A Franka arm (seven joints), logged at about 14 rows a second.
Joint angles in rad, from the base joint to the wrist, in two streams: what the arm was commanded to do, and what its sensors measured. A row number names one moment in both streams.
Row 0, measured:
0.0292 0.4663 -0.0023 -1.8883 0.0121 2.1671 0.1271
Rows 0 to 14, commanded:
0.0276 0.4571 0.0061 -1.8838 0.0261 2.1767 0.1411
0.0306 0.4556 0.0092 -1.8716 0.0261 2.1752 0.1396
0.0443 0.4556 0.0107 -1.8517 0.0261 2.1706 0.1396
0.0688 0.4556 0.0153 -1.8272 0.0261 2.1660 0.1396
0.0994 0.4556 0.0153 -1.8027 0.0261 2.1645 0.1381
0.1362 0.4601 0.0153 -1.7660 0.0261 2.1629 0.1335
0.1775 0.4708 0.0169 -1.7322 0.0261 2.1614 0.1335
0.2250 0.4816 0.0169 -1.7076 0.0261 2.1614 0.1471
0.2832 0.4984 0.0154 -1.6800 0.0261 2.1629 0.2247
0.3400 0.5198 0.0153 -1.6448 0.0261 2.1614 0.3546
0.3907 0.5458 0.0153 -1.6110 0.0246 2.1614 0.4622
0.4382 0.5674 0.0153 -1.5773 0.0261 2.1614 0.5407
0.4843 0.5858 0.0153 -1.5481 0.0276 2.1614 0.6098
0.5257 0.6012 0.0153 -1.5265 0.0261 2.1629 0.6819
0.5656 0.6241 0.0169 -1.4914 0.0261 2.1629 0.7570
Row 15, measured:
0.5038 0.5659 0.0296 -1.5850 0.0204 2.1745 0.6406
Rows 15 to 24, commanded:
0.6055 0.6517 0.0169 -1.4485 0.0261 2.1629 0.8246
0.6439 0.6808 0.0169 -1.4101 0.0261 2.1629 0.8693
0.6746 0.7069 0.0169 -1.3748 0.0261 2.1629 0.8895
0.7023 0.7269 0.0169 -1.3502 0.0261 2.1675 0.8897
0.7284 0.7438 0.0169 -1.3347 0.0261 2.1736 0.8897
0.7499 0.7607 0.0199 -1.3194 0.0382 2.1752 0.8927
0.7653 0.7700 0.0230 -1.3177 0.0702 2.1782 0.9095
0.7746 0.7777 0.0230 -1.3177 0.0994 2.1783 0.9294
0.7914 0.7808 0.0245 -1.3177 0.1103 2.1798 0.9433
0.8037 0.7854 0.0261 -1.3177 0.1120 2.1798 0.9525
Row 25, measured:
0.7846 0.7656 0.0303 -1.3527 0.0912 2.1840 0.9256
